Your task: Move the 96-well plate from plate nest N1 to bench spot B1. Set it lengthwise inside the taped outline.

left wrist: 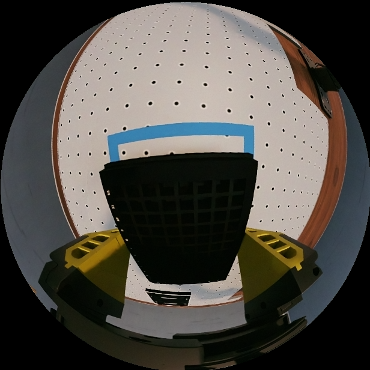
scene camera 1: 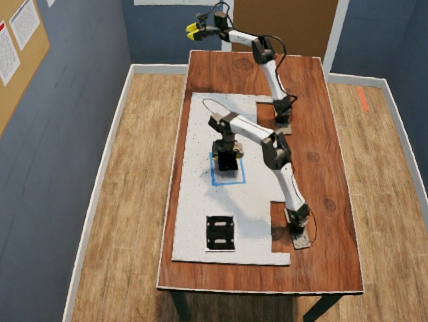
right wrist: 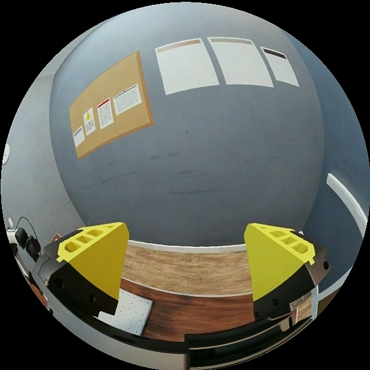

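Where they show: left gripper, between the fingertips: [scene camera 1: 226, 158]; right gripper, between the fingertips: [scene camera 1: 186, 32]; left arm's base, origin of its link: [scene camera 1: 296, 227]; right arm's base, origin of its link: [scene camera 1: 282, 120].
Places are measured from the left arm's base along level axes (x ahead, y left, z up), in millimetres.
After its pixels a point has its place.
The dark 96-well plate [scene camera 1: 228, 164] {x 247, y -318, z 77 mm} [left wrist: 180, 210] is between the yellow fingers of my left gripper [scene camera 1: 227, 156] {x 246, y -365, z 63 mm} [left wrist: 182, 235], which is shut on it. The plate looks roughly level and hangs above the blue taped outline [scene camera 1: 228, 184] {x 255, y -255, z 12 mm} [left wrist: 180, 130] of bench spot B1. In scene camera 1 it overlaps the outline's upper part, and the outline's lower edge shows below it. How high it hangs is hard to tell. The black plate nest N1 [scene camera 1: 220, 233] {x 330, y -13, z 25 mm} [left wrist: 169, 297] stands without a plate, lower in scene camera 1. My right gripper [scene camera 1: 191, 31] {x 354, y -1043, z 309 mm} [right wrist: 186, 232] is open and empty, with its fingers wide apart.
The white perforated board [scene camera 1: 195, 200] {x 412, y -192, z 13 mm} [left wrist: 165, 65] [right wrist: 131, 312] lies on the brown wooden table [scene camera 1: 320, 265] {x -55, y 190, z 0 mm} [right wrist: 185, 312]. The right arm reaches past the table's top edge in scene camera 1. The arm bases stand along the board's right side. A pinboard [right wrist: 110, 110] hangs on the wall.
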